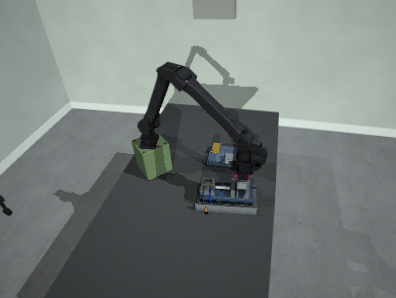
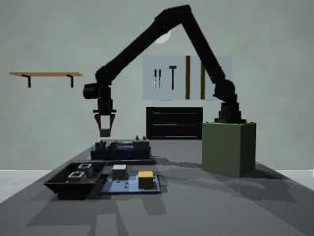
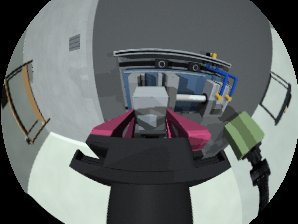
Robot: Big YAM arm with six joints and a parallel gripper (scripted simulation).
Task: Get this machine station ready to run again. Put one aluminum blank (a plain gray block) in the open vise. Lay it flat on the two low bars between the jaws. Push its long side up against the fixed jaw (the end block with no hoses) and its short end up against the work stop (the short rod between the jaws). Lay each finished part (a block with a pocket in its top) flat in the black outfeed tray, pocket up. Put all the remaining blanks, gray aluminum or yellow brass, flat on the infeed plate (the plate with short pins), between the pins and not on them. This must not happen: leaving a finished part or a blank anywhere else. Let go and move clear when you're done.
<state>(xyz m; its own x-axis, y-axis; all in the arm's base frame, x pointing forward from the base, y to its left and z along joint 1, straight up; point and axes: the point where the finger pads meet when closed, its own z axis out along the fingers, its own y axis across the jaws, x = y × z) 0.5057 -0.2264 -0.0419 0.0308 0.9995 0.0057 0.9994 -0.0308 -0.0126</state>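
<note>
My gripper is now 2 cm above the gray aluminum blank. Round my hand: vise: 7 cm behind, 1 cm to the left, 11 cm below; yellow brass blank: 15 cm behind, 39 cm to the left, 12 cm below.
</note>
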